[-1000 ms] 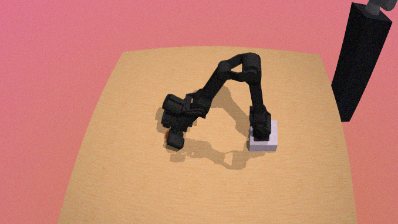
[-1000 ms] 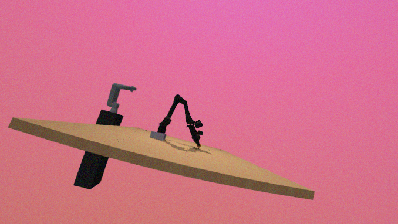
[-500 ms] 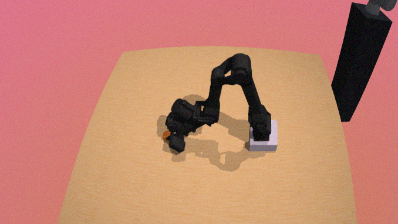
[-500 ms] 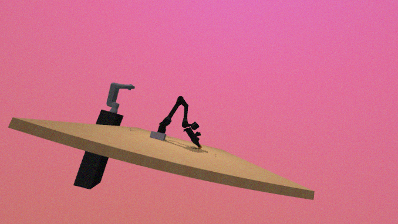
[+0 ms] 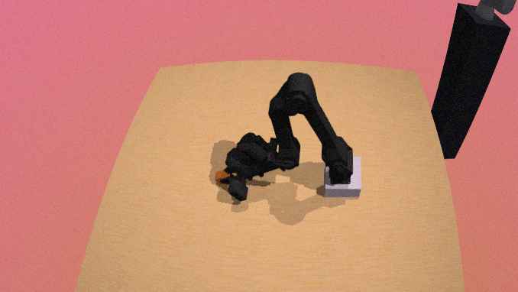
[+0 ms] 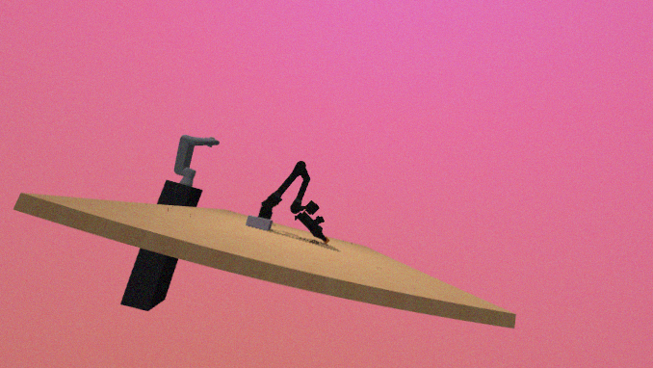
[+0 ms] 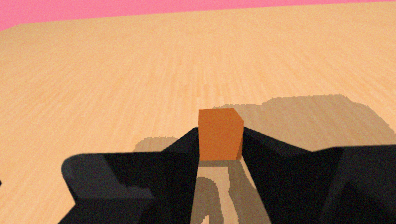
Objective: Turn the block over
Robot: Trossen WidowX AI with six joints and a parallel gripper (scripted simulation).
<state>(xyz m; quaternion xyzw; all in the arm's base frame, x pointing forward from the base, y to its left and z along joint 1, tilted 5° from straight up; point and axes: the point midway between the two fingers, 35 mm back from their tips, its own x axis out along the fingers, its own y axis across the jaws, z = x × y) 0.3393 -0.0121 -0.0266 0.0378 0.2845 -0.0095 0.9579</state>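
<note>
Now: the orange block 10 mm below my gripper tip.
</note>
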